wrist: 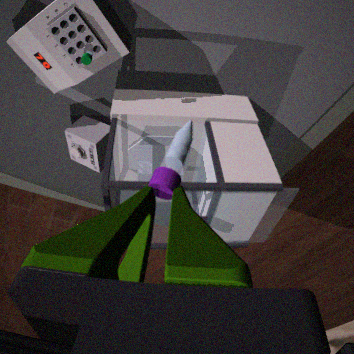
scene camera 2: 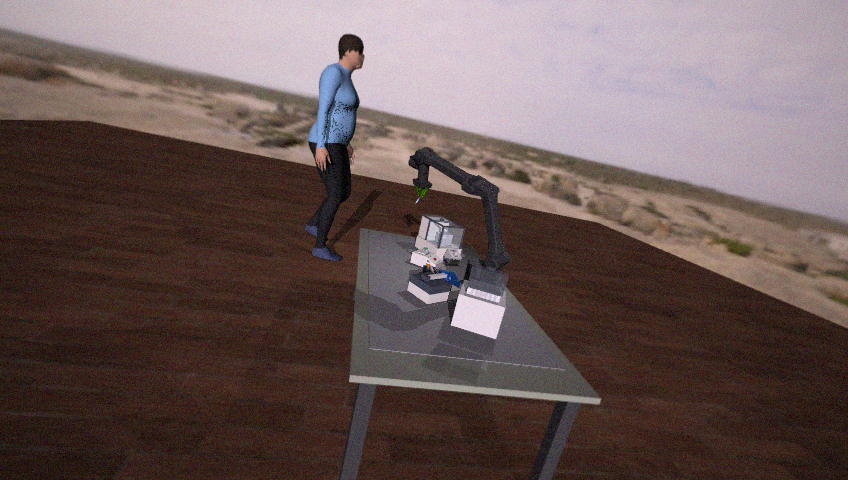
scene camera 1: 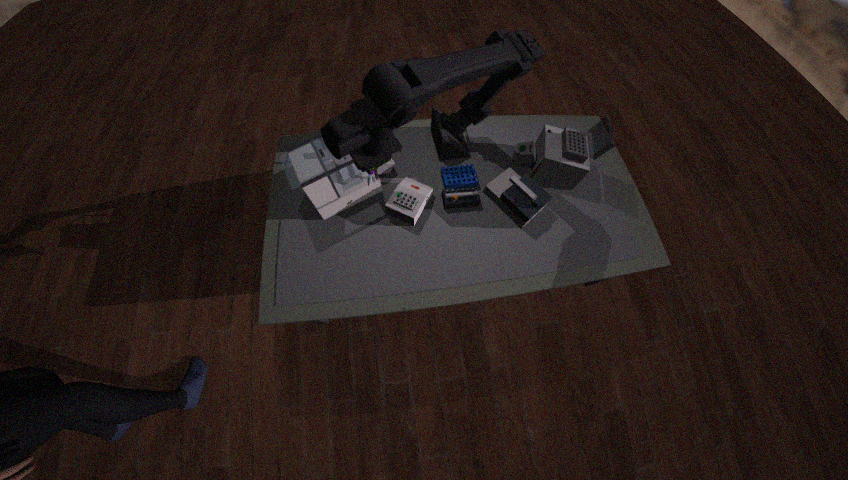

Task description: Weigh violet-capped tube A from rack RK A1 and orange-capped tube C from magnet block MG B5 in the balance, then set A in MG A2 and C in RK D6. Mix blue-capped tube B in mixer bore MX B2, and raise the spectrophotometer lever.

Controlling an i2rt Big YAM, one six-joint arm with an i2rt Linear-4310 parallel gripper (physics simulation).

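Frame: origin at the arm's base, x ahead, y left, z up, level; metres.
Seen in the pictures: gripper, fingertip midpoint: (wrist: 165, 194) (scene camera 2: 420, 198) (scene camera 1: 368, 169); arm's base, origin of the base link: (scene camera 1: 450, 128).
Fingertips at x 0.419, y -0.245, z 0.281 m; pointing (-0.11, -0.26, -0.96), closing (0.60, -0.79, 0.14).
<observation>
Pixels of each thing's top centre, then the offset from my fingertips to it. "*": a spot on its surface instead.
- violet-capped tube A, middle of its top: (wrist: 180, 190) (scene camera 2: 418, 196) 0.002 m left, 0.014 m ahead, 0.008 m up
- violet cap, middle of its top: (wrist: 164, 195) (scene camera 1: 370, 169) 0.006 m left, 0.007 m ahead, 0.008 m up
- blue rack, middle of its top: (scene camera 1: 459, 174) (scene camera 2: 449, 275) 0.272 m left, 0.217 m back, 0.318 m down
- small orange spot, surface spot: (scene camera 1: 455, 196) * 0.246 m left, 0.103 m back, 0.291 m down
- dark block, middle of its top: (scene camera 1: 461, 193) 0.271 m left, 0.121 m back, 0.300 m down
- white bored block with a red display, middle of its top: (wrist: 60, 50) (scene camera 1: 409, 193) (scene camera 2: 428, 253) 0.086 m left, 0.105 m back, 0.278 m down
- small knobbed box, surface spot: (wrist: 84, 149) * 0.017 m right, 0.254 m back, 0.276 m down
- dark-topped unit with a pale bar, surface spot: (scene camera 1: 502, 191) * 0.424 m left, 0.137 m back, 0.303 m down
- large white box, middle of its top: (scene camera 1: 560, 137) (scene camera 2: 486, 281) 0.640 m left, 0.308 m back, 0.178 m down
My gripper (scene camera 2: 421, 192) (wrist: 165, 194) is shut on violet-capped tube A (scene camera 2: 417, 200) (wrist: 178, 147) at its cap. The tube is tilted, tip away from the fingers, high above the glass-sided balance (scene camera 1: 348, 199) (scene camera 2: 439, 231) (wrist: 186, 106). In scene camera 1 the violet cap (scene camera 1: 372, 171) shows below the arm, which hides the fingers. The blue rack (scene camera 1: 459, 176) stands mid-table. A small orange spot (scene camera 1: 455, 196), perhaps the cap of tube C, shows on the dark block (scene camera 1: 462, 203) in front of it. Blue-capped tube B cannot be told apart.
A white bored block with a red display (scene camera 1: 410, 199) (wrist: 62, 77) stands beside the balance, and a small knobbed box (wrist: 84, 149) behind it. To the right stand a dark-topped unit with a pale bar (scene camera 1: 502, 191) and a large white box (scene camera 1: 550, 145) (scene camera 2: 477, 315). A person (scene camera 2: 338, 113) stands beyond the table.
</observation>
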